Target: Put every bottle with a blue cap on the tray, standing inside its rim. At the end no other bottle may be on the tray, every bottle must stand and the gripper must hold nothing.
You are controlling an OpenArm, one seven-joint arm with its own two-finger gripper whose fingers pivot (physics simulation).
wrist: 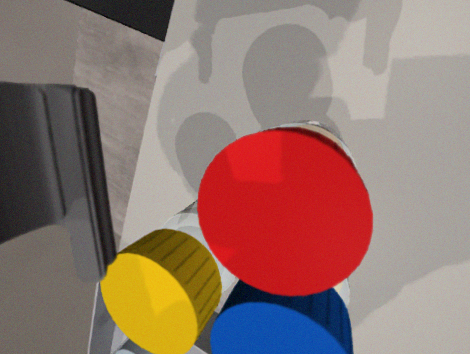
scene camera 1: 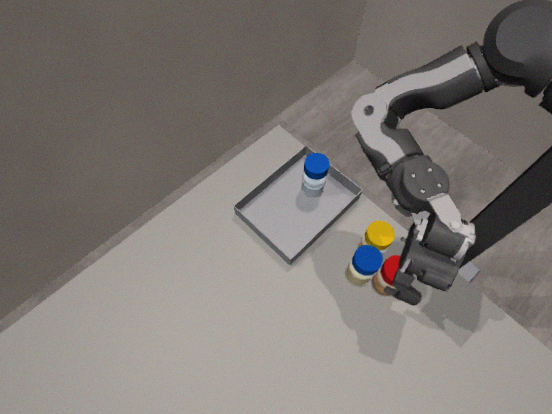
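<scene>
A blue-capped bottle point(scene camera 1: 315, 172) stands inside the rim of the grey tray point(scene camera 1: 280, 220), near its back right side. A second blue-capped bottle point(scene camera 1: 366, 261) point(wrist: 275, 327) stands on the table, outside the tray. A yellow-capped bottle point(scene camera 1: 379, 236) point(wrist: 150, 295) stands just behind it, and a red-capped bottle point(scene camera 1: 392, 272) point(wrist: 287, 212) stands close on its right. My gripper point(scene camera 1: 402, 287) is open over the right side of the red-capped bottle and partly hides it in the scene view. One finger shows at the left of the wrist view; the other does not show there.
The pale table point(scene camera 1: 175, 320) point(wrist: 425, 150) carries the tray and bottles. The three bottles outside the tray stand close together near the table's right edge. A black post point(scene camera 1: 515, 205) rises beyond that edge. Arm shadows fall around the group.
</scene>
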